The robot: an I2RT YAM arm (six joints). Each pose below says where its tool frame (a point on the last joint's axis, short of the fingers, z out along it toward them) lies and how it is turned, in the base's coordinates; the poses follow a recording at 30 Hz.
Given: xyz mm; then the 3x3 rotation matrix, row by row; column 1 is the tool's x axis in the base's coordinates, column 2 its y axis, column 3 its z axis. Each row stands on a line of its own.
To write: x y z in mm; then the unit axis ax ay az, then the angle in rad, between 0 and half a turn. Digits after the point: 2 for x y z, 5 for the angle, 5 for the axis.
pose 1, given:
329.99 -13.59 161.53
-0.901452 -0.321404 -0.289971
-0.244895 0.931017 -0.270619
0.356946 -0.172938 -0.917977
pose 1, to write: 329.99 -13.59 161.53 0.14829 -0.98210 0.11615 2.80597
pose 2, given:
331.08 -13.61 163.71
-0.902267 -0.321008 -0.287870
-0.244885 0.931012 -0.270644
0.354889 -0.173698 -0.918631
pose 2, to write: 331.08 -13.61 163.71 0.14813 -0.98210 0.11631 2.80822
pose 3, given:
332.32 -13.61 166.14
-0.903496 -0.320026 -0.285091
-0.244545 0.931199 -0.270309
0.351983 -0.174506 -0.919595
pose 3, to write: 332.32 -13.61 166.14 0.14770 -0.98216 0.11637 2.81130
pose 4, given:
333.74 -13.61 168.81
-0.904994 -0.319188 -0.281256
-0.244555 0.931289 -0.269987
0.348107 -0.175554 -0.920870
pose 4, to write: 333.74 -13.61 168.81 0.14737 -0.98220 0.11647 2.81546
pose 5, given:
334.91 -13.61 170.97
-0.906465 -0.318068 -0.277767
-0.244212 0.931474 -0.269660
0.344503 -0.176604 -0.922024
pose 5, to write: 334.91 -13.61 170.97 0.14689 -0.98226 0.11658 2.81929
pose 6, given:
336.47 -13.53 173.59
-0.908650 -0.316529 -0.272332
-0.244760 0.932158 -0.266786
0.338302 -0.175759 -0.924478
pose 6, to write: 336.47 -13.53 173.59 0.14645 -0.98245 0.11547 2.82559
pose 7, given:
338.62 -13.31 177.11
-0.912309 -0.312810 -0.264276
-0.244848 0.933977 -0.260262
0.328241 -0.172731 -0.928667
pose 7, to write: 338.62 -13.31 177.11 0.14521 -0.98296 0.11275 2.83544
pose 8, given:
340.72 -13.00 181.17
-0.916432 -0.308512 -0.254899
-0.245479 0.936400 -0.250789
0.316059 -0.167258 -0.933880
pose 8, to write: 340.72 -13.00 181.17 0.14390 -0.98362 0.10859 2.84712
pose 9, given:
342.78 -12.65 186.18
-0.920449 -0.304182 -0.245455
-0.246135 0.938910 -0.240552
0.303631 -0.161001 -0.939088
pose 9, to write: 342.78 -12.65 186.18 0.14260 -0.98430 0.10405 2.85892
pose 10, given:
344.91 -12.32 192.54
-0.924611 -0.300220 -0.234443
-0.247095 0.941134 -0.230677
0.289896 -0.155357 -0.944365
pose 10, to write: 344.91 -12.32 192.54 0.14148 -0.98490 0.09979 2.87216
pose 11, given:
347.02 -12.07 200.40
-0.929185 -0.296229 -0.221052
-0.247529 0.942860 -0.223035
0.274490 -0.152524 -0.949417
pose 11, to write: 347.02 -12.07 200.40 0.14021 -0.98537 0.09684 2.88742
